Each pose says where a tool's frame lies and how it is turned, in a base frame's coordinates. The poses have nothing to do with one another.
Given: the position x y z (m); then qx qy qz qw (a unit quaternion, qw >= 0).
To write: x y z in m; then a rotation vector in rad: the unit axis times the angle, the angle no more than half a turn. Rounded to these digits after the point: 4 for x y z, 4 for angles.
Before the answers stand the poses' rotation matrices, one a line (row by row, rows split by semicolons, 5 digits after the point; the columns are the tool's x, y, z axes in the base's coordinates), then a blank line. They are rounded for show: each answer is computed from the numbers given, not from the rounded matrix.
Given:
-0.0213 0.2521 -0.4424 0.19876 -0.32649 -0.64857 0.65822
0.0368 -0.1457 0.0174 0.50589 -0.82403 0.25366 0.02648
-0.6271 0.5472 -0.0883 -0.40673 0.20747 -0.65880 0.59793
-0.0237 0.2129 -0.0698 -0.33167 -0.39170 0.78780 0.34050
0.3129 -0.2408 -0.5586 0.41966 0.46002 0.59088 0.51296
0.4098 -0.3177 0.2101 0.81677 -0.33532 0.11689 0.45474
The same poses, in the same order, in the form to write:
-0.05448 0.72402 -0.68763; -0.98359 0.07970 0.16185; 0.17199 0.68516 0.70780
-0.48675 -0.84718 0.21301; -0.82031 0.35946 -0.44484; 0.30029 -0.39126 -0.86991
0.04589 0.61906 0.78400; -0.95659 -0.19888 0.21303; 0.28780 -0.75975 0.58306
-0.54811 -0.27666 -0.78932; 0.79632 -0.46126 -0.39129; -0.25583 -0.84303 0.47313
-0.12152 -0.22009 0.96788; 0.99230 -0.05051 0.11310; 0.02399 0.97417 0.22453
0.74780 -0.65406 -0.11402; -0.44145 -0.36155 -0.82122; 0.49591 0.66444 -0.55910

-0.0213 0.2521 -0.4424 0.4501 -0.7393 -1.4686
0.0368 -0.1457 0.0174 1.5631 -2.5460 0.7837
-0.6271 0.5472 -0.0883 -0.9437 0.4814 -1.5285
-0.0237 0.2129 -0.0698 -0.8631 -1.0193 2.0500
0.3129 -0.2408 -0.5586 1.0092 1.1063 1.4210
0.4098 -0.3177 0.2101 2.0152 -0.8273 0.2884

